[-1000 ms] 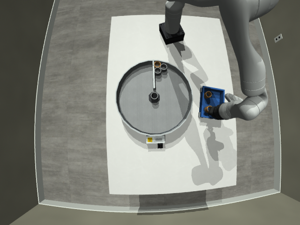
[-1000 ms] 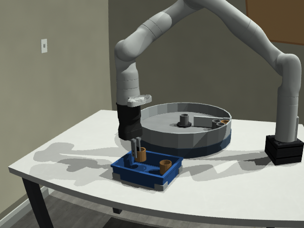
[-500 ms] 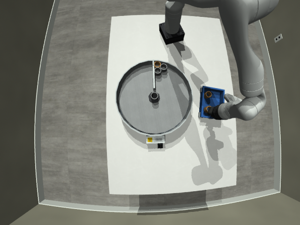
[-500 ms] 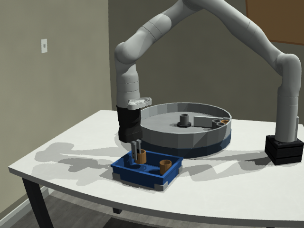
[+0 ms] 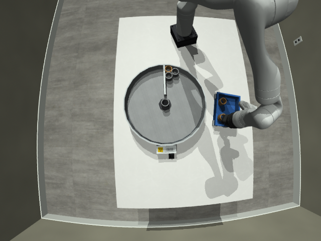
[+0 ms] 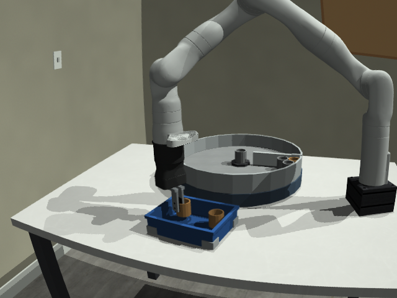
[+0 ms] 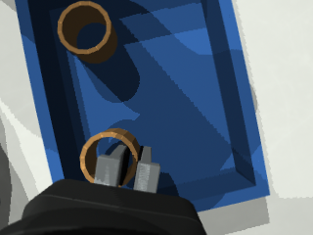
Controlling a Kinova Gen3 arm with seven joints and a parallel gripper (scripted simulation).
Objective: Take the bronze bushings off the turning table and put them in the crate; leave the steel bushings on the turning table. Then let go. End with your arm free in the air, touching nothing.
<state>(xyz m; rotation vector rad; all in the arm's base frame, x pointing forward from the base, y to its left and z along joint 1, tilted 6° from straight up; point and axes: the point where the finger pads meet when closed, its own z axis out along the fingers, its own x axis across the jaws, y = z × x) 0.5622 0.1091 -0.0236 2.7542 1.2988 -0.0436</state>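
Now: hand 40 mm past the blue crate, 30 mm to the right of it and 30 mm above it. Also, from my hand: round turning table: 140 mm behind, 310 mm to the right.
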